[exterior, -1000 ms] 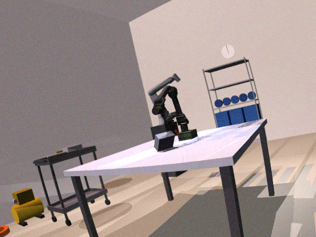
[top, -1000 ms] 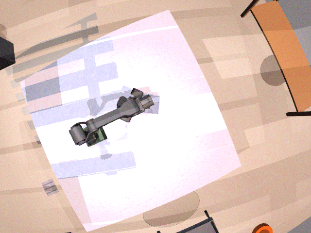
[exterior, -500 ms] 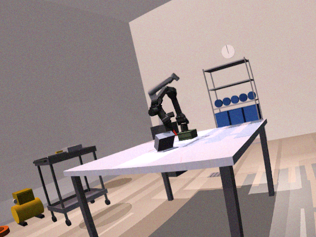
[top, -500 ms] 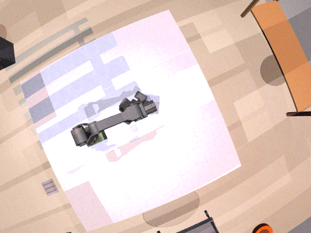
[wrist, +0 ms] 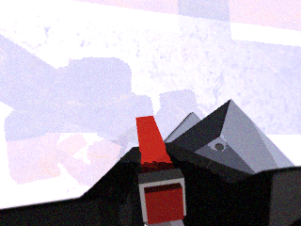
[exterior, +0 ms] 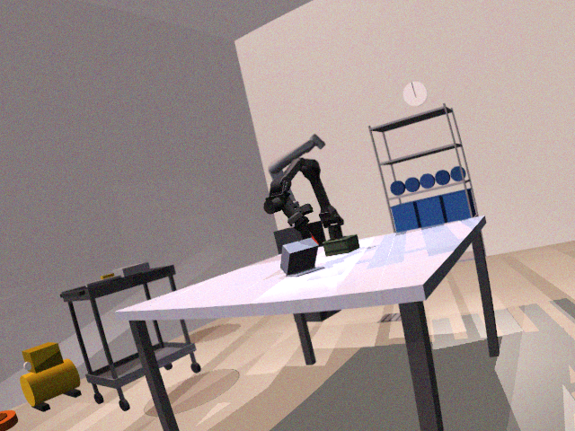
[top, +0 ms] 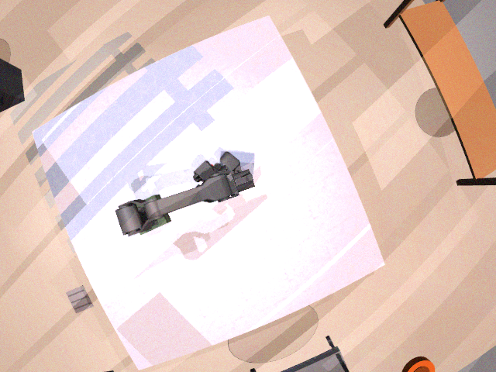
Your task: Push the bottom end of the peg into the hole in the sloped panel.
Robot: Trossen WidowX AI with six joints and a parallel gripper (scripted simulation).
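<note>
The panel lies 9 cm ahead of my gripper tip, 6 cm below it and 1 cm to the right of it. From my gripper tip the other things lie so: red peg: 2 cm above, 1 cm to the right.
</note>
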